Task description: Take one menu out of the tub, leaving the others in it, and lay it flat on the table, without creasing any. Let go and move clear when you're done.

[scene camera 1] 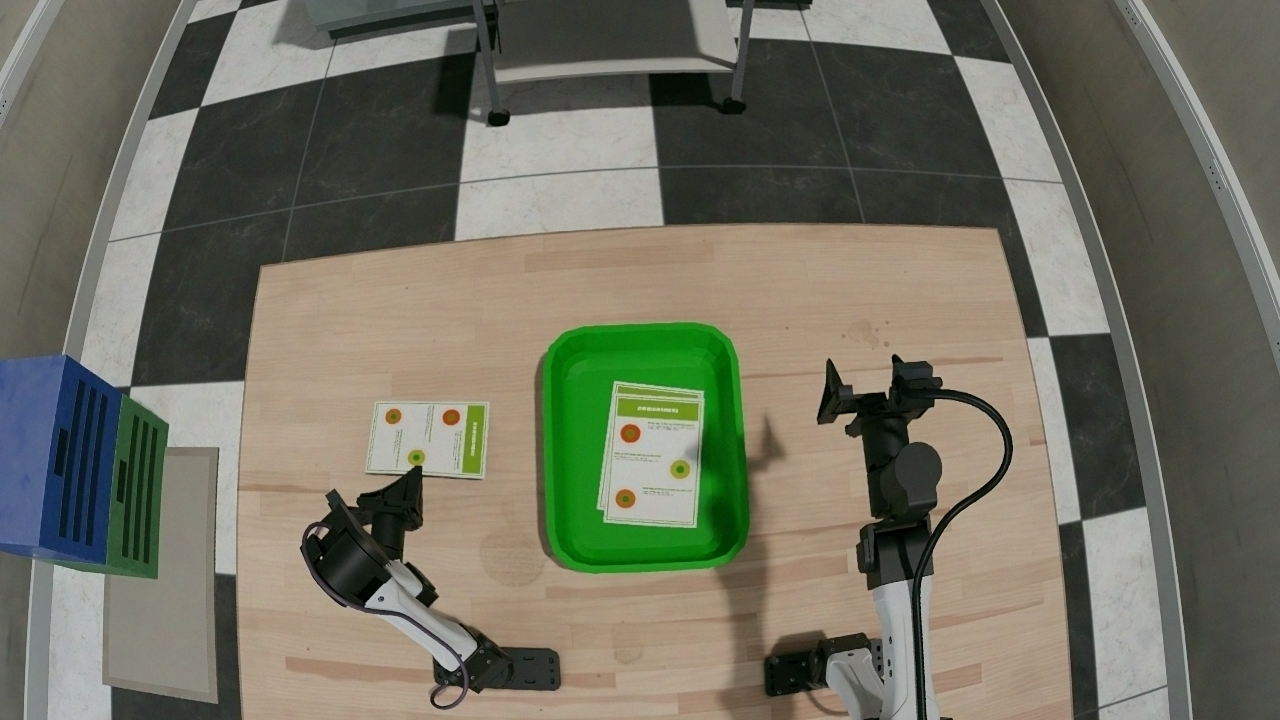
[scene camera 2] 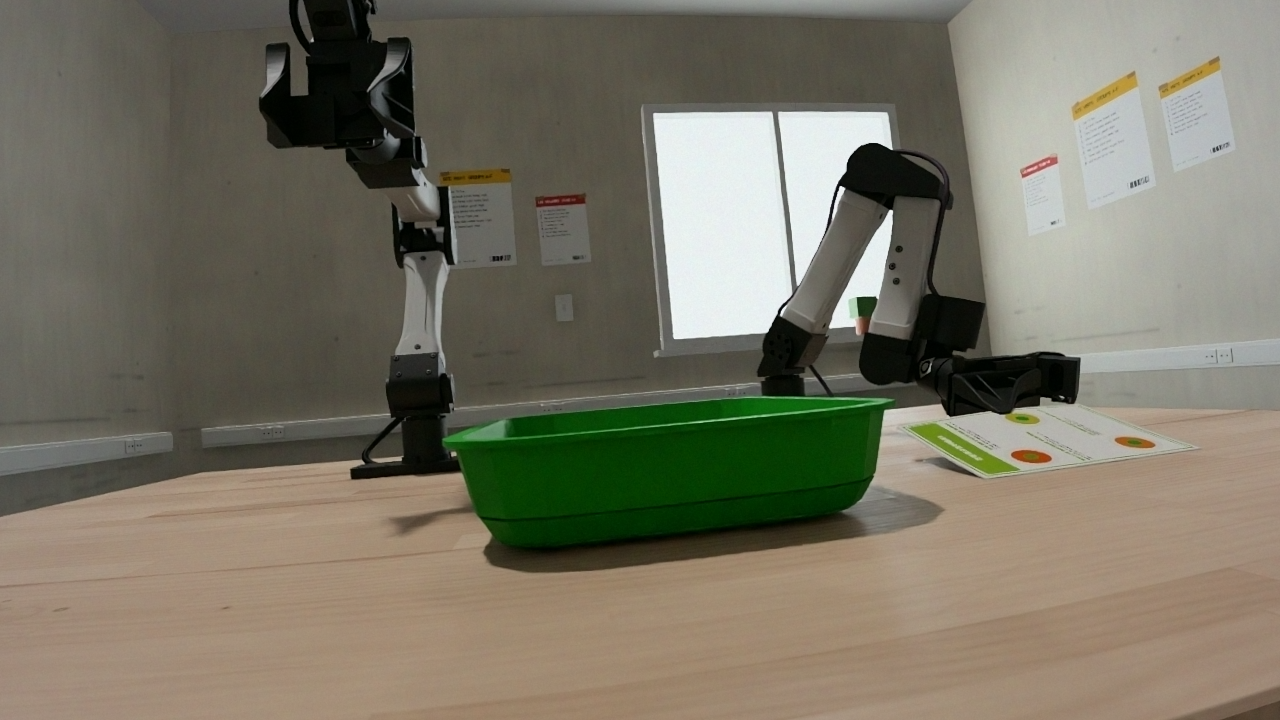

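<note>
A green tub (scene camera 1: 556,447) (scene camera 2: 671,474) stands mid-table. Several white-and-green menus (scene camera 1: 657,465) lie in it, overlapping. One menu (scene camera 1: 429,437) (scene camera 2: 1065,443) is outside the tub, left of it in scene camera 1. It looks uncreased, and its edge by my left gripper is tilted slightly off the table. My left gripper (scene camera 1: 415,474) (scene camera 2: 1006,401) is at that raised long edge and appears shut on the menu; its fingertips are partly hidden. My right gripper (scene camera 1: 861,376) (scene camera 2: 331,80) is open and empty, raised high, right of the tub in scene camera 1.
The wooden table (scene camera 1: 626,277) (scene camera 2: 626,626) carries both arm bases. Blue and green crates (scene camera 1: 58,465) are stacked beyond the table's left edge in scene camera 1. A grey trolley (scene camera 1: 617,67) stands on the floor behind the table there.
</note>
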